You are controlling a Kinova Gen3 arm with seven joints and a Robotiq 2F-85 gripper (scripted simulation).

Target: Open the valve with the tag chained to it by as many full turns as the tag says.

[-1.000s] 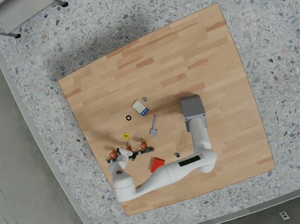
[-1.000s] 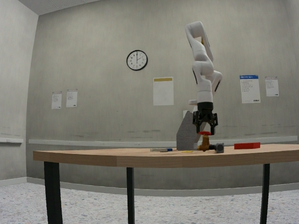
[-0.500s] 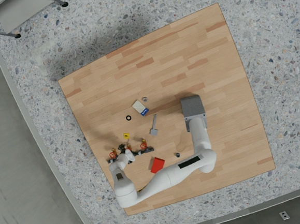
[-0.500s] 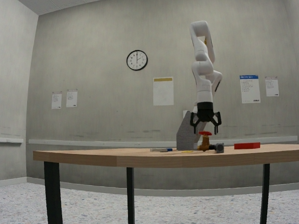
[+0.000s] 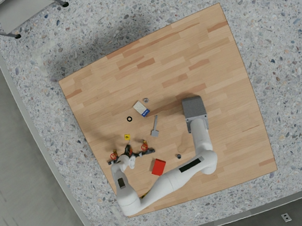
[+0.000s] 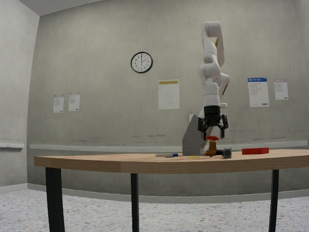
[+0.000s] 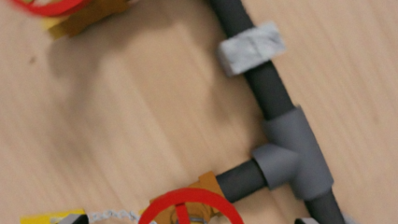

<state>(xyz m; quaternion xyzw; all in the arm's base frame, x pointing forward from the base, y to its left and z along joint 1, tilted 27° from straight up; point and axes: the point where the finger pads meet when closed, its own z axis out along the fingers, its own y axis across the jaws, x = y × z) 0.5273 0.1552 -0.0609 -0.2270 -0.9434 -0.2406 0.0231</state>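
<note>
The yellow tag is 1 cm behind my hand, 9 cm to the right of it and 8 cm below it. The rest, counted from my hand: red block (16 cm behind, 20 cm to the left, 7 cm below); grey scraper (23 cm behind, 10 cm to the right, 8 cm below); blue box (17 cm behind, 27 cm to the right, 7 cm below).
</note>
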